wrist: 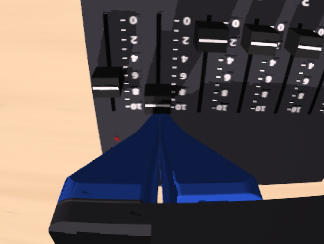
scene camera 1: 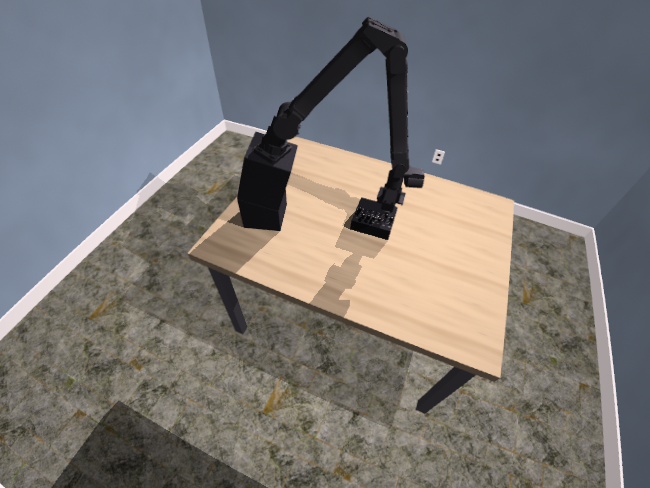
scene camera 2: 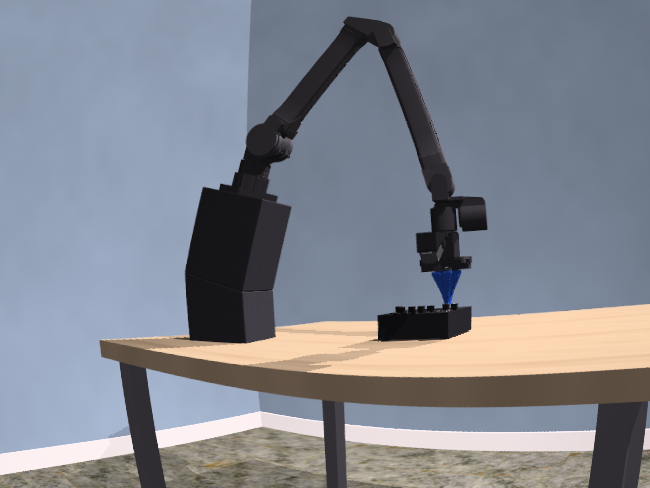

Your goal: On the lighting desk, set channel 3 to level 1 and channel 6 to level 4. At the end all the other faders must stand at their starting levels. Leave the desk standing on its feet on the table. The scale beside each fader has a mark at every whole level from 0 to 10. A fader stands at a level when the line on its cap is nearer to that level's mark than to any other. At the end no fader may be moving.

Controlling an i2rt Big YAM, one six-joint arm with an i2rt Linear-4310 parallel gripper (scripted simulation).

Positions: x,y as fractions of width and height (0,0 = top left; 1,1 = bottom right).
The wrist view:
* my gripper: 0.49,0.50
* channel 6 fader cap: 0.49,0.40
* M fader cap: 0.33,0.34
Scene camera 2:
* my gripper: 0.69,0.63
